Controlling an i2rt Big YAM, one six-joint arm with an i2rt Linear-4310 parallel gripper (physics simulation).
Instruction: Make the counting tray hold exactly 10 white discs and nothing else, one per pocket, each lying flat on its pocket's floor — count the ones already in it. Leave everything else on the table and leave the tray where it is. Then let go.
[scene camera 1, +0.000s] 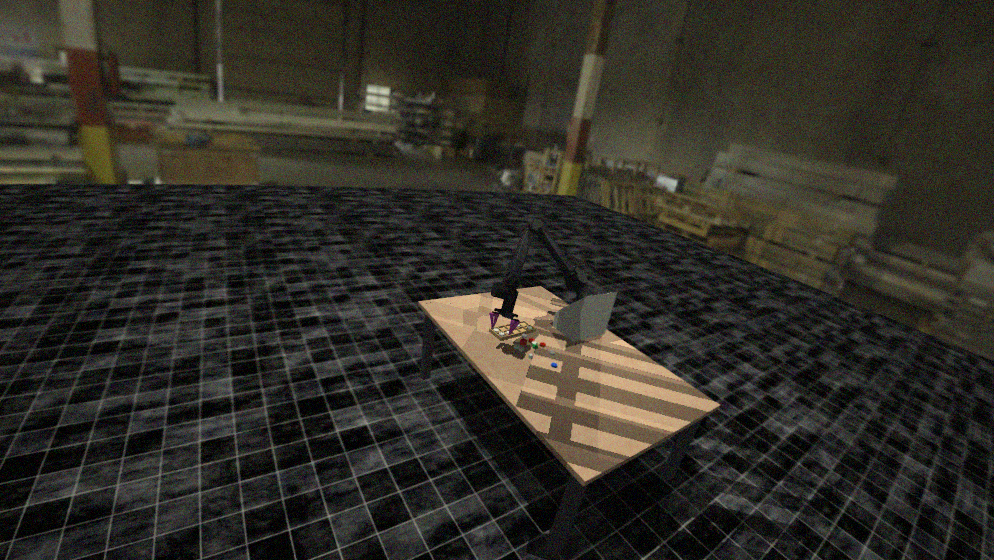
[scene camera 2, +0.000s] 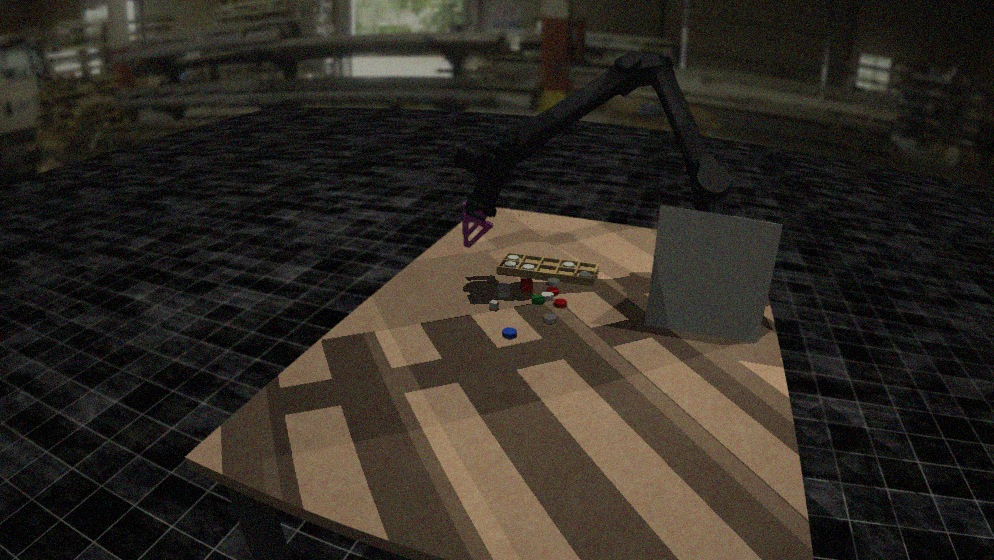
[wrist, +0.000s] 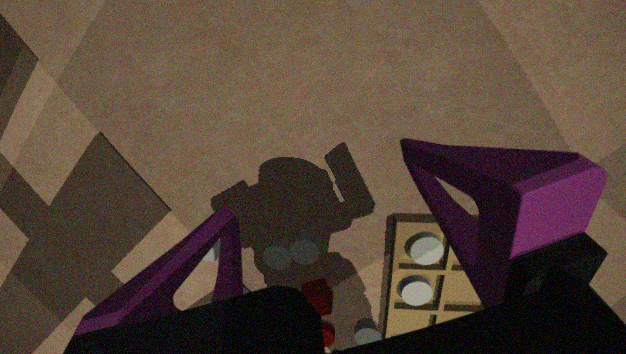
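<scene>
The counting tray (scene camera 2: 549, 277) (wrist: 389, 272) is a shallow wooden grid with several white discs in its pockets, among them two near discs (wrist: 426, 249) (wrist: 417, 291) in the wrist view. Two loose white discs (wrist: 277, 256) (wrist: 304, 251) lie side by side on the table in the gripper's shadow. Another loose white disc (wrist: 368, 335) (scene camera 2: 553, 281) lies beside the tray. More loose white discs (scene camera 2: 547, 296) (scene camera 2: 550, 318) lie farther out. My gripper (scene camera 1: 502, 330) (scene camera 2: 467, 244) (wrist: 312, 183) is open and empty, above the table. Its right finger hides part of the tray in the wrist view.
A dark red block (scene camera 2: 526, 285) (wrist: 317, 296), red discs (scene camera 2: 560, 303) (scene camera 2: 552, 290), a green disc (scene camera 2: 537, 299), a blue disc (scene camera 2: 509, 333) (scene camera 1: 553, 365) and a small pale cube (scene camera 2: 493, 305) lie near the tray. A grey upright panel (scene camera 2: 712, 274) (scene camera 1: 585, 316) stands by the arm's base.
</scene>
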